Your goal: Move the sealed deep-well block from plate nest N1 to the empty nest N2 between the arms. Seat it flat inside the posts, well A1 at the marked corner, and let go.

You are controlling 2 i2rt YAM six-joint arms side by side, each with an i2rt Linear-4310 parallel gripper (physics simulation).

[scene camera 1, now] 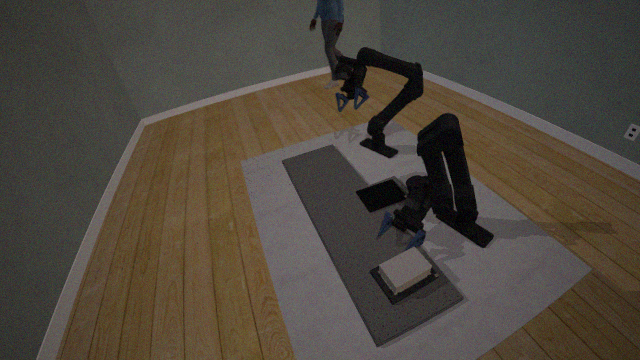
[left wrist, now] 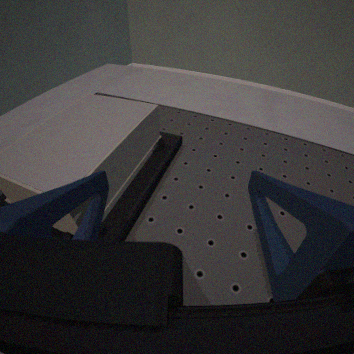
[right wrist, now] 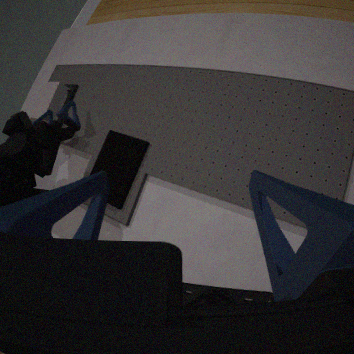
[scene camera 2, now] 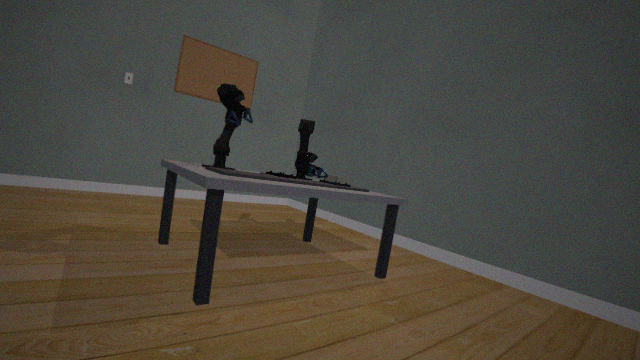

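Where they show: left gripper, fingertip midpoint: (scene camera 1: 391, 244) (left wrist: 178, 178) (right wrist: 61, 105) (scene camera 2: 324, 175); right gripper, fingertip midpoint: (scene camera 1: 346, 110) (right wrist: 178, 178) (scene camera 2: 246, 123); left arm's base at its link origin: (scene camera 1: 463, 226); right arm's base at its link origin: (scene camera 1: 378, 148).
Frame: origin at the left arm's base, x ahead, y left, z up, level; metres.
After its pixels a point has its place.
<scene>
The sealed deep-well block (scene camera 1: 404, 269) {x 0.315, y -0.005, z 0.067 m} (left wrist: 65, 140) {x 0.287, y -0.008, z 0.067 m} is a pale box lying flat on the dark nest N1 (scene camera 1: 383, 287) {x 0.380, y -0.019, z 0.025 m} (left wrist: 168, 149) {x 0.343, y -0.076, z 0.025 m}. Nest N2 (scene camera 1: 380, 195) {x 0.117, y -0.297, z 0.024 m} (right wrist: 120, 167) {x 0.105, y -0.323, z 0.025 m} is a black rectangle with no block on it; its posts and marked corner cannot be made out. My left gripper (scene camera 1: 393, 243) {x 0.273, y -0.096, z 0.057 m} (scene camera 2: 318, 172) {x 0.273, y -0.096, z 0.057 m} (left wrist: 178, 178) {x 0.273, y -0.096, z 0.057 m} (right wrist: 61, 105) {x 0.273, y -0.096, z 0.057 m} is open and empty, low above the board between N2 and the block. In the left wrist view the block lies at the left, partly behind one finger. My right gripper (scene camera 1: 349, 108) {x 0.042, y -0.562, z 0.270 m} (scene camera 2: 240, 120) {x 0.042, y -0.562, z 0.270 m} (right wrist: 178, 178) {x 0.042, y -0.562, z 0.270 m} is open and empty, high up and away from both nests.
A grey perforated board (scene camera 1: 320, 200) {x 0.298, y -0.445, z 0.013 m} (left wrist: 220, 190) {x 0.307, y -0.131, z 0.013 m} (right wrist: 210, 120) {x 0.216, y -0.517, z 0.013 m} lies on the pale table (scene camera 1: 280, 250) {x 0.539, y -0.348, z 0.000 m} (scene camera 2: 250, 185) {x 0.477, y -0.827, z -0.013 m}. My left arm's elbow (scene camera 1: 445, 125) {x 0.097, y -0.091, z 0.392 m} rises beside N2. A person (scene camera 1: 331, 35) stands beyond the table, behind the right arm.
</scene>
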